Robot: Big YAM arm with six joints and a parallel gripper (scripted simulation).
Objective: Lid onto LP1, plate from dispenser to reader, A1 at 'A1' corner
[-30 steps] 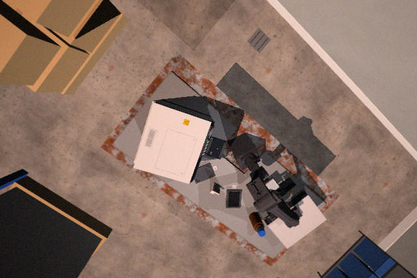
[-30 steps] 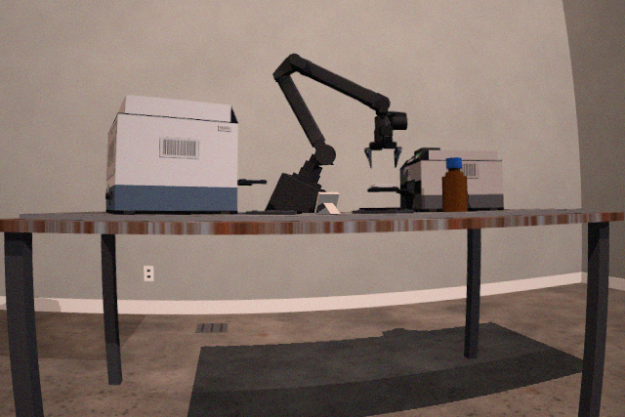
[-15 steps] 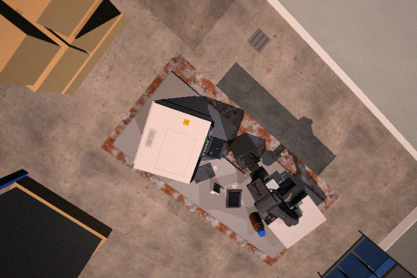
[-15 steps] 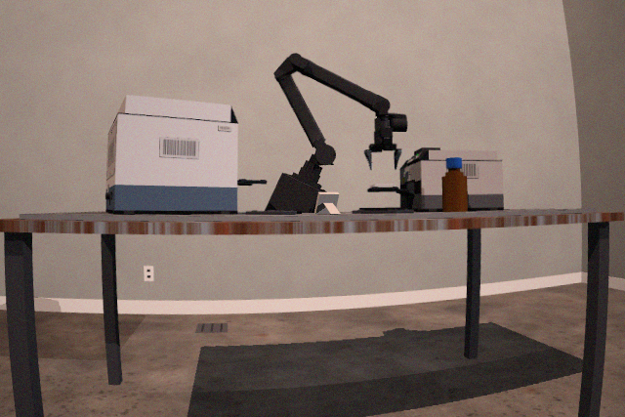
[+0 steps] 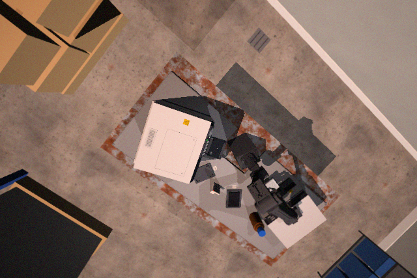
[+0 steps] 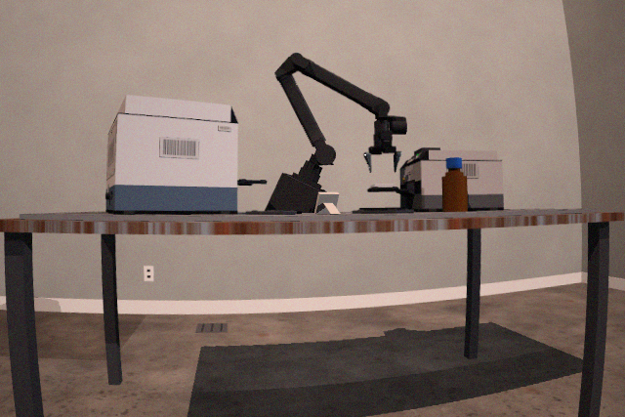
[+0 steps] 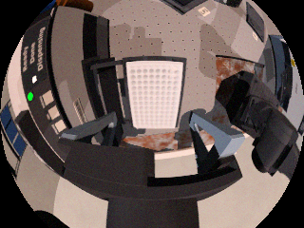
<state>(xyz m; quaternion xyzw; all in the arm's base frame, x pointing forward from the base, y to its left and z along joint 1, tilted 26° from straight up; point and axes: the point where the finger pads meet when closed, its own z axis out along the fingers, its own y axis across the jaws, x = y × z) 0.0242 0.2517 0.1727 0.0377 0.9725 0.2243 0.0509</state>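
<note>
The white well plate lies 60 mm below my hand and 10 mm behind it. From my hand the other things lie so: brown capped bottle 260 mm ahead, 190 mm to the left, 50 mm below; plate lid 280 mm ahead, 150 mm below, 60 mm to the right.
</note>
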